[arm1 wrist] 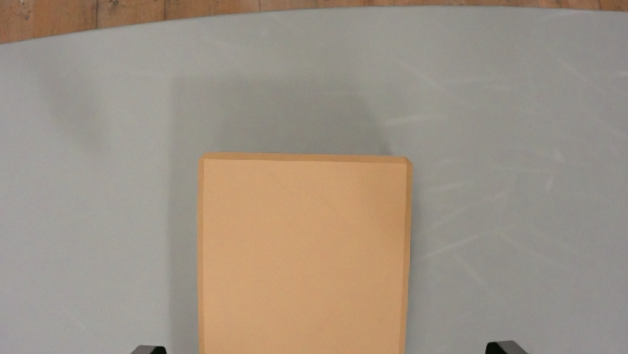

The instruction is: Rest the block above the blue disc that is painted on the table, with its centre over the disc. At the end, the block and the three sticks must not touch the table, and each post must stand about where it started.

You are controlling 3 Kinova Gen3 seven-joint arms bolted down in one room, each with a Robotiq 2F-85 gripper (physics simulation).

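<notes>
A tan, box-shaped piece (303, 255) with bevelled edges stands on the grey table at the lower middle of the arm1 wrist view. Its flat top faces the camera and its near end is cut off by the bottom edge. I cannot tell from this view whether it is the block or a post. The arm1 gripper (328, 348) is open wide. Its two dark fingertips show at the bottom edge, one on each side of the tan piece, with a gap on both sides. The blue disc and the sticks do not show. The arm2 and arm3 grippers are not in view.
The grey table (525, 125) has pale scratches on its right part. Its curved far edge runs across the top, with a wooden plank floor (130, 12) beyond it. A soft shadow lies behind and to the left of the tan piece.
</notes>
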